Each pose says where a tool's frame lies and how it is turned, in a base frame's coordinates. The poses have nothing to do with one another.
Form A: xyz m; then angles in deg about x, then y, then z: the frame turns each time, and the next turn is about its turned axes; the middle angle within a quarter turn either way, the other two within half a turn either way.
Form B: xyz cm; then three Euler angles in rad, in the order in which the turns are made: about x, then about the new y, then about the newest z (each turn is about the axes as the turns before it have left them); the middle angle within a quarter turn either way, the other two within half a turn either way. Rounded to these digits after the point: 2 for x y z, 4 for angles.
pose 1, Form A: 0.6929 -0.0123 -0.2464 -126.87 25.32 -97.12
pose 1, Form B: 69.29 -1.23 -24.64 -2.2143 0.4419 -1.6951
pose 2, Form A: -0.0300 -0.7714 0.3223 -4.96 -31.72 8.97
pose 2, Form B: -3.00 -77.14 32.23 -0.0866 -0.5536 0.1566
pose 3, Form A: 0.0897 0.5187 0.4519 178.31 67.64 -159.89
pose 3, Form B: 8.97 51.87 45.19 3.1121 1.1805 -2.7906
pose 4, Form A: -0.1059 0.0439 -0.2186 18.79 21.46 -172.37
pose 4, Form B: -10.59 4.39 -21.86 0.3279 0.3745 -3.0084
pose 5, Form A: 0.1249 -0.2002 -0.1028 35.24 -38.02 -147.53
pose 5, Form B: 12.49 -20.02 -10.28 0.6151 -0.6636 -2.5749
